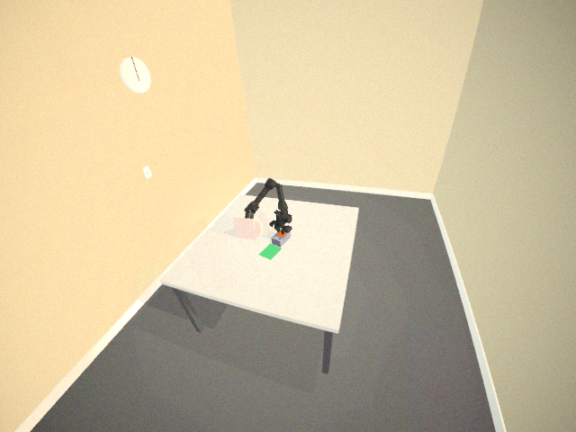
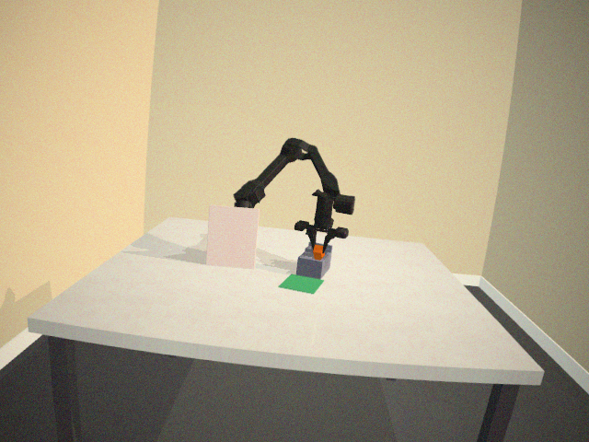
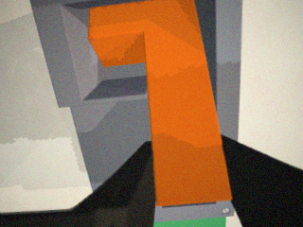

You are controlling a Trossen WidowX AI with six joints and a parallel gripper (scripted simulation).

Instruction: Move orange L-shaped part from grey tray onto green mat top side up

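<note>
Right now the green mat is 5 cm behind my gripper tip, 14 cm to the right of it and 9 cm below it. The rest, counted from my gripper tip: orange L-shaped part (1 cm behind, 4 cm to the left, 3 cm below).
</note>
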